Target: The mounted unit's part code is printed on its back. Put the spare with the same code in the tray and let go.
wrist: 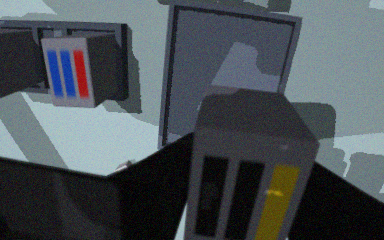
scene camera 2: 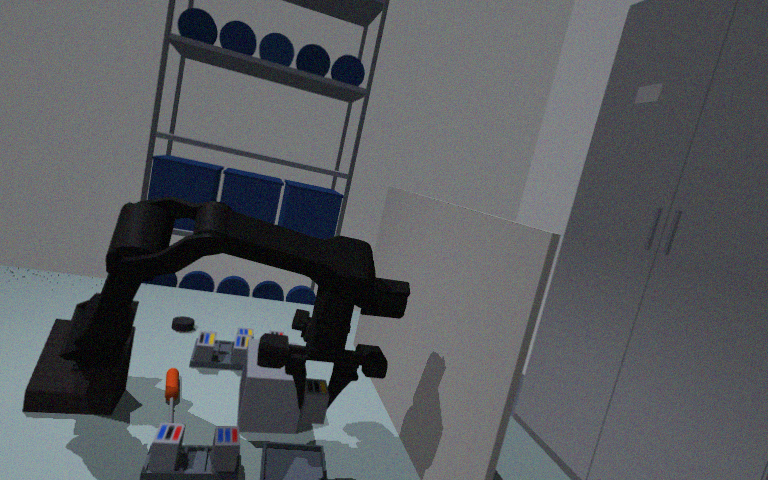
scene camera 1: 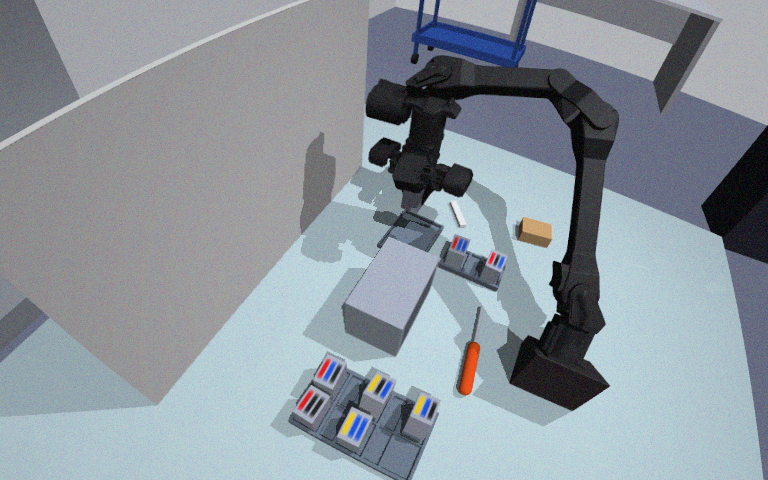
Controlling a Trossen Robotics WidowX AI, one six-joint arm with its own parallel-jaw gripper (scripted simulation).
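My gripper (scene camera 1: 414, 200) carries a grey spare. A brown box (scene camera 1: 531, 231), an orange screwdriver (scene camera 1: 472, 354), a flat tray (scene camera 1: 413, 229), a grey mounted unit (scene camera 1: 382, 308), a small rack (scene camera 1: 472, 265). Again my gripper (scene camera 2: 312, 408). Brown box out of frame in scene camera 2. In the wrist view, my gripper (wrist: 237, 148), flat tray (wrist: 255, 52). Brown box out of frame in the wrist view.
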